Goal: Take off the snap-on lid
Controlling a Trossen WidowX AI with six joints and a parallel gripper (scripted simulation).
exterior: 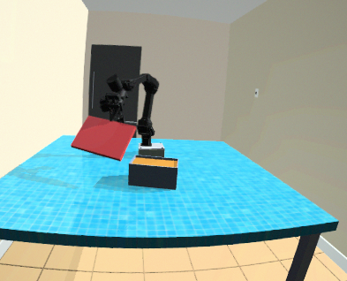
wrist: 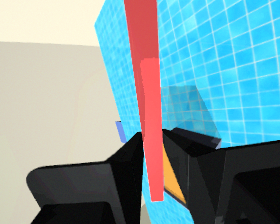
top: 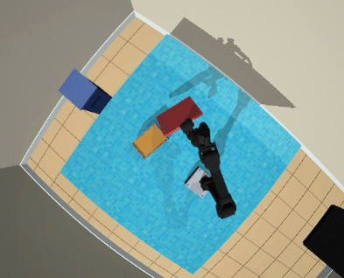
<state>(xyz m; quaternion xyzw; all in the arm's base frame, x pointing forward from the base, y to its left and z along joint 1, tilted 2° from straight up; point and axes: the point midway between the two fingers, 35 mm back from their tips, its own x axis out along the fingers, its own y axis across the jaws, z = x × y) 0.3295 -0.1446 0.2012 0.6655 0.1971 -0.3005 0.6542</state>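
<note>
Now: the red lid 60 mm ahead of my gripper tip, 50 mm below it and 20 mm to the right of it. Round my gripper tip: storage box: 200 mm to the left, 180 mm below, 90 mm ahead.
</note>
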